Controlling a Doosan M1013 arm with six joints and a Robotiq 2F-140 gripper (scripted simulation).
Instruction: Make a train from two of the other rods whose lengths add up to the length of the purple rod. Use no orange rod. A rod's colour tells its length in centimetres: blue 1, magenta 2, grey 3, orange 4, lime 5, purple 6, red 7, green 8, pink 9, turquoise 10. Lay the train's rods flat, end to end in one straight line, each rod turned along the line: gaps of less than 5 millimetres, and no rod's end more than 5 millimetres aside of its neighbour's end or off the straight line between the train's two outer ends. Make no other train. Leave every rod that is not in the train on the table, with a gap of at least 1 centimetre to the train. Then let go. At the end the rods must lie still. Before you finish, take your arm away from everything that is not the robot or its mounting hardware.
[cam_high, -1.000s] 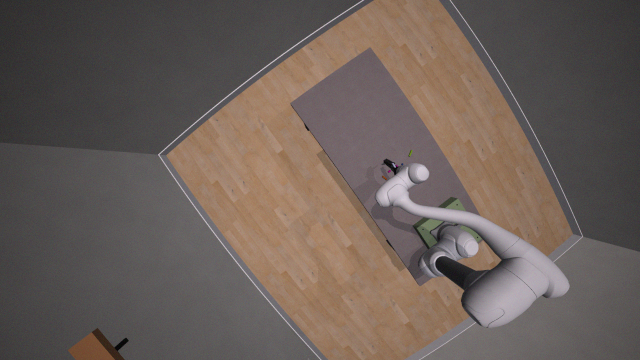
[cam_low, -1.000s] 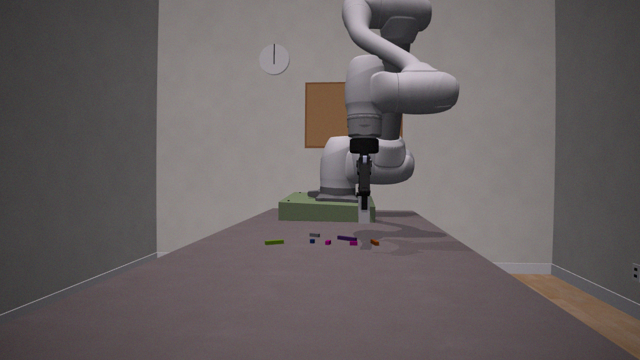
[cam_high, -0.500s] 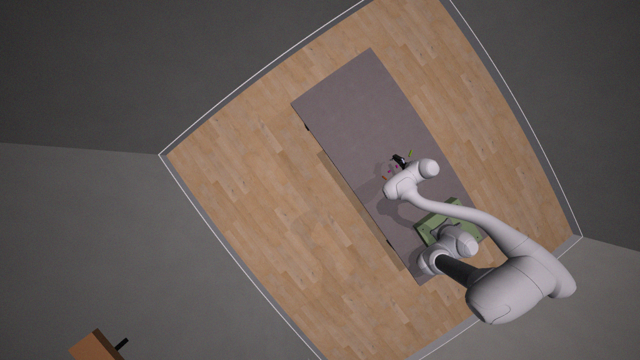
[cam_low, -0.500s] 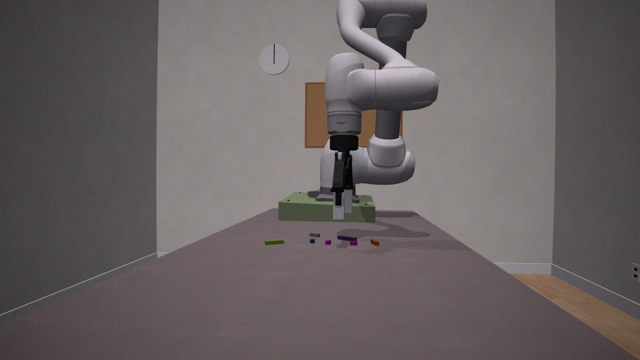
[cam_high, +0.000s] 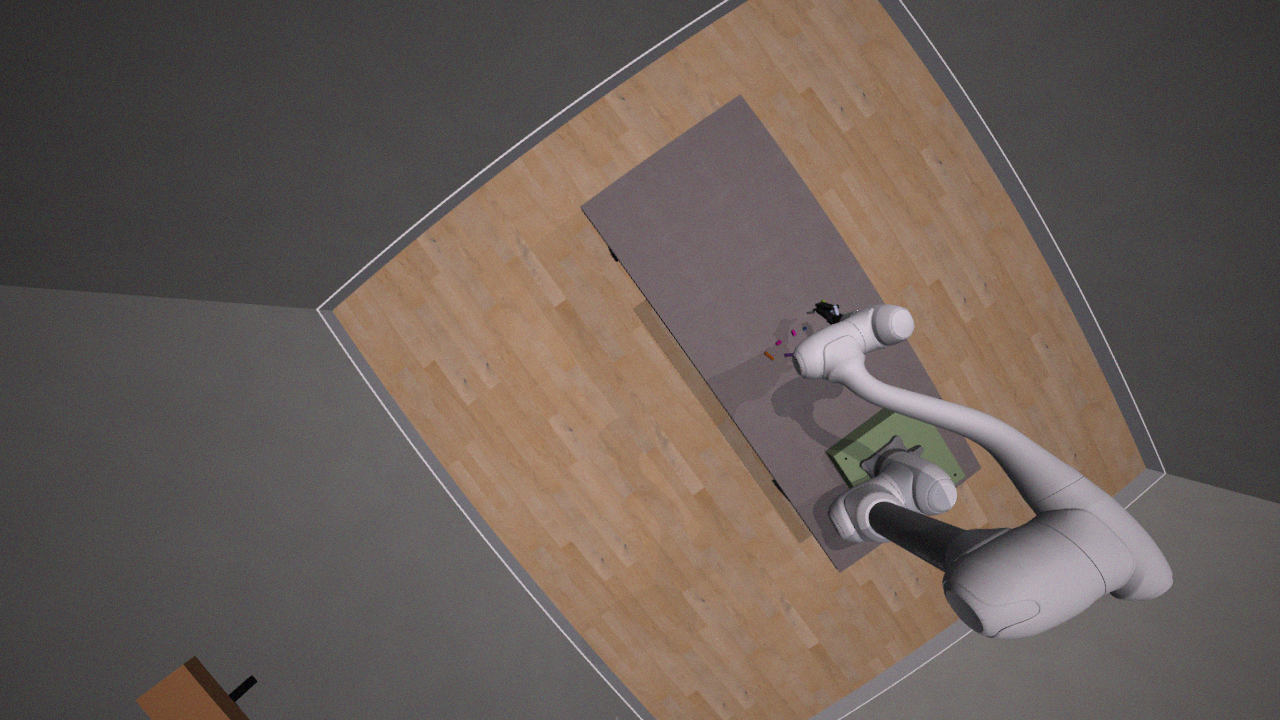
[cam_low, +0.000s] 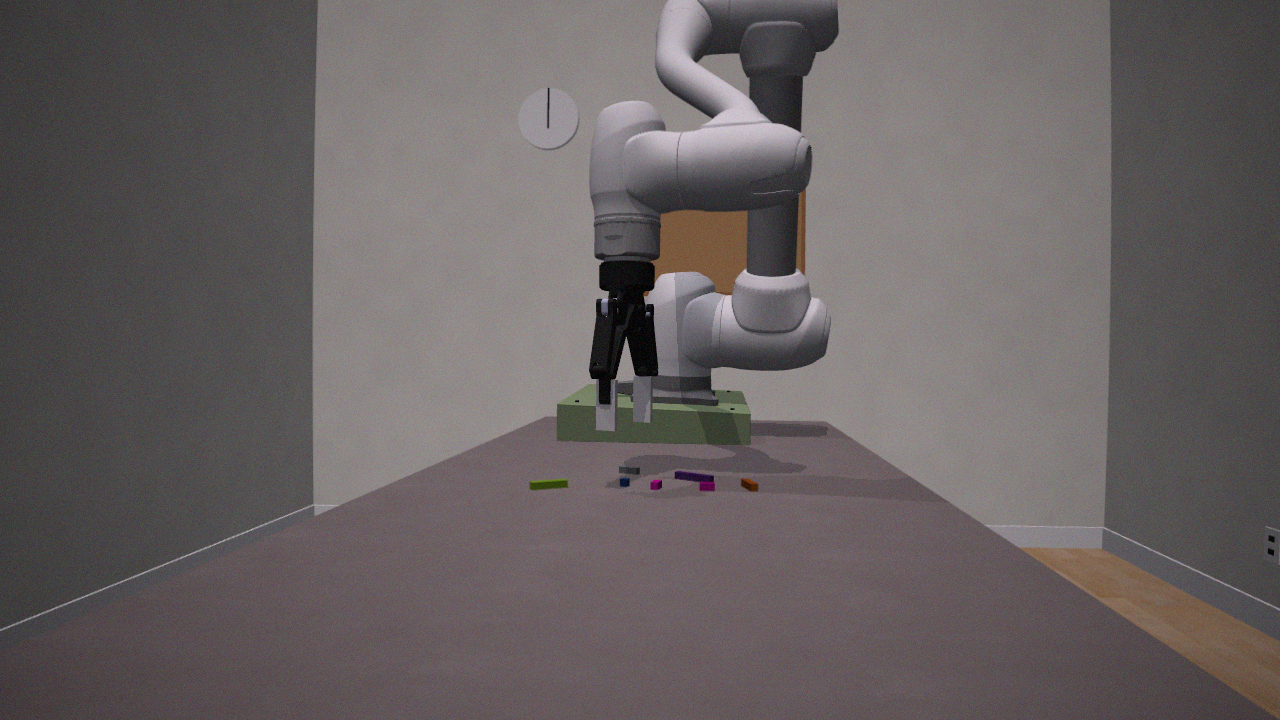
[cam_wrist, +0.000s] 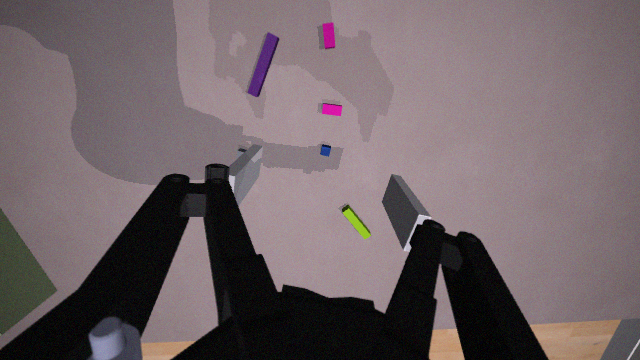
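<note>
The blue rod is 10 cm below my hand. From my hand the other things lie so: purple rod: 5 cm behind, 9 cm to the left, 10 cm below; then lime rod: 3 cm ahead, 10 cm to the right, 10 cm below; then grey rod: 10 cm behind, 10 cm below.
</note>
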